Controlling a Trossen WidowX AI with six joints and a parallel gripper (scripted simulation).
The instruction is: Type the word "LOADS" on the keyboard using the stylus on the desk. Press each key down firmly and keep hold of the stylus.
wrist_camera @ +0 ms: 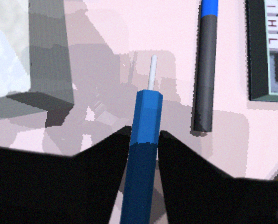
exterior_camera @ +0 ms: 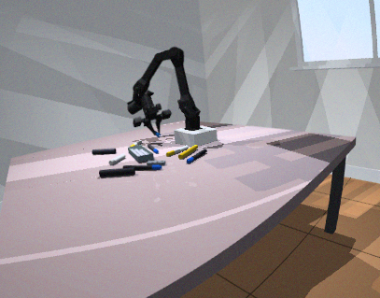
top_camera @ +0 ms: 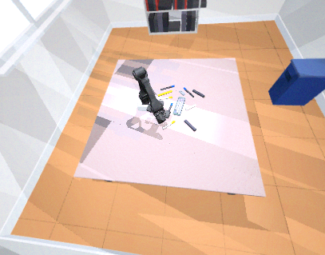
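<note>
Now: gripper tip 2 cm short of the grey stylus tip and 4 cm to the right of it. Round my gripper tip: blue stylus 1 cm to the left.
</note>
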